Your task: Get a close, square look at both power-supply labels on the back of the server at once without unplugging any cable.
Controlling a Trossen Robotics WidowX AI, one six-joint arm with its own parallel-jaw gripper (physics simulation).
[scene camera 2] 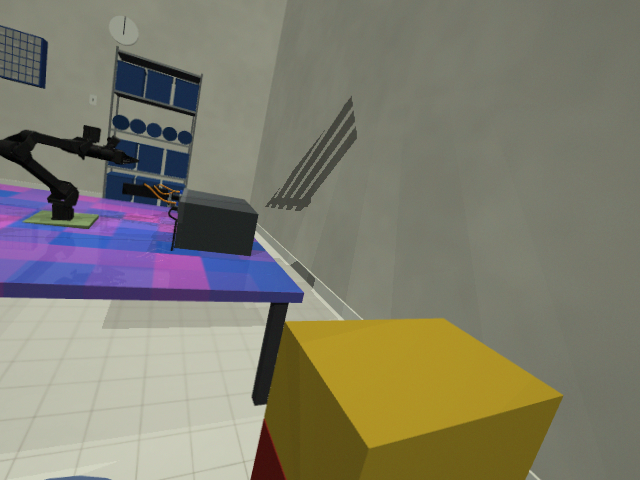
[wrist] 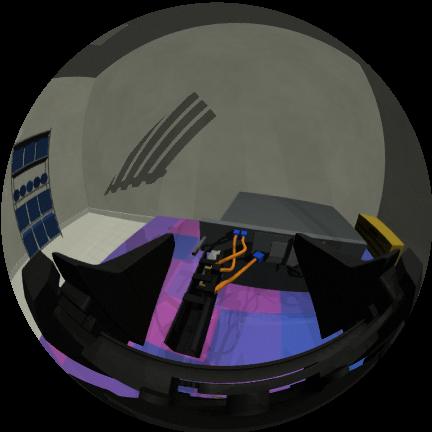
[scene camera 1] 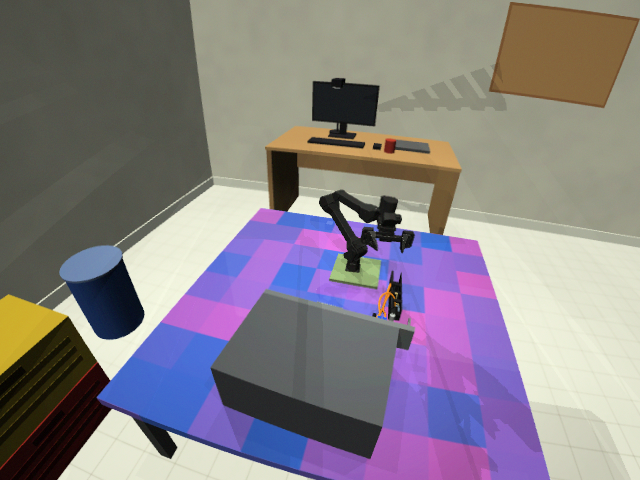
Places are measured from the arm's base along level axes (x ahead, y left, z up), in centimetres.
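Pixels of known places: gripper, fingertip midpoint: (scene camera 2: 137, 160) (wrist: 236, 240) (scene camera 1: 390, 251); arm's base at its link origin: (scene camera 2: 62, 218) (scene camera 1: 352, 267).
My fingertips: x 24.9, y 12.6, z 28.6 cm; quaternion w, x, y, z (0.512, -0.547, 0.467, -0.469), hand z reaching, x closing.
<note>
Ahead of a thing's pixels: the offset from my fingertips to its top centre. "*": to the spot under its first point. Level surfaces: height alone.
The grey server (scene camera 1: 310, 351) (scene camera 2: 214, 227) (wrist: 290, 212) sits on the table. Its dark back panel faces the arm in the wrist view, seen from above at a slant. One grey power-supply face @(* dx +20.0, dy -10.5, dz -15.4 cm) (wrist: 278, 252) shows left of the right finger; that finger covers part of the panel, and a second face cannot be made out. No label is readable. Orange cables @(* dx +15.0, dy -1.6, dz -10.7 cm) (scene camera 1: 381, 304) (wrist: 235, 275) run from blue plugs @(dx +20.2, dy -5.7, dz -16.2 cm) (wrist: 258, 256) in the panel to a black rail-like arm (scene camera 1: 395, 301) (scene camera 2: 135, 190) (wrist: 192, 320). My gripper (scene camera 1: 389, 248) (scene camera 2: 136, 160) (wrist: 236, 239) is open, in the air above that arm, apart from the server.
The black arm sticks out from the server's back below the gripper. A small grey bracket @(* dx +24.5, dy +6.9, dz -13.5 cm) (scene camera 1: 405, 337) stands at the server's corner. The patterned table @(dz -29.6 cm) (scene camera 1: 196, 361) (scene camera 2: 180, 268) carries the robot's green base plate (scene camera 1: 338, 273) (scene camera 2: 87, 221). A yellow box (scene camera 1: 31, 330) (scene camera 2: 413, 372) stands beyond the table.
</note>
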